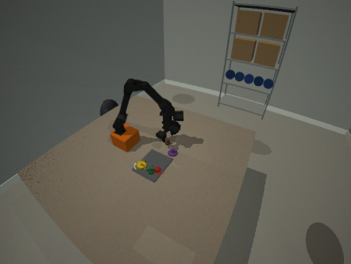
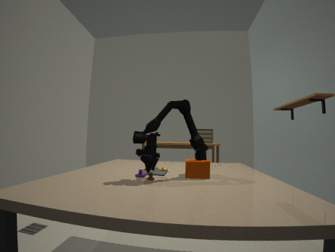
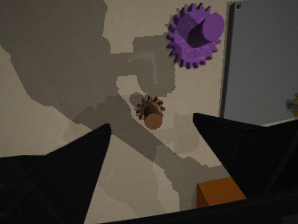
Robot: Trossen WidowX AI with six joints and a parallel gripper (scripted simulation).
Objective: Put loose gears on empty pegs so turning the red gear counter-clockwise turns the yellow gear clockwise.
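My gripper tip is 30 mm above the brown gear. The rest, counted from my gripper tip: red gear 250 mm to the right, 50 mm ahead, 30 mm below; then yellow gear 260 mm to the right, 60 mm behind, 30 mm below; then purple gear 70 mm to the right, 70 mm ahead, 30 mm below.
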